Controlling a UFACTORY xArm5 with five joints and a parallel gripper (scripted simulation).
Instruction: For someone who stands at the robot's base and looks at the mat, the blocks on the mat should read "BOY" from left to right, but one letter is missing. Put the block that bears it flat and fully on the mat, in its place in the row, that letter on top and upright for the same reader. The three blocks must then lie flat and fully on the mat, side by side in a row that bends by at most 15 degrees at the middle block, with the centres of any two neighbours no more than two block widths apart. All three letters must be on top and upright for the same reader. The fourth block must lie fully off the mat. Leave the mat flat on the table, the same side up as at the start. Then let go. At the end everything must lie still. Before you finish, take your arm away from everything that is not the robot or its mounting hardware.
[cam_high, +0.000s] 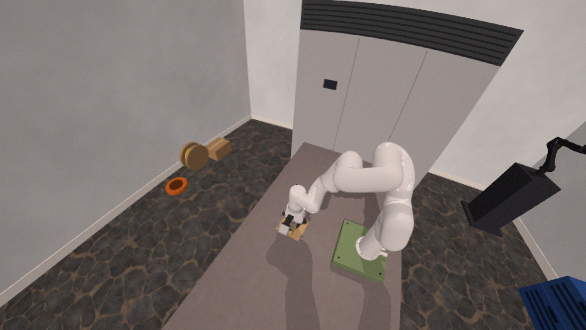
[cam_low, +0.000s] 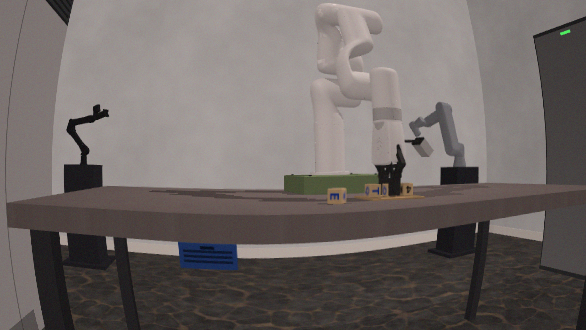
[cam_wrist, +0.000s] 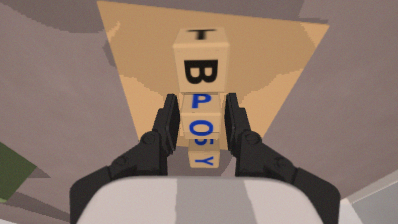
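Now: the tan mat 2 cm below my hand.
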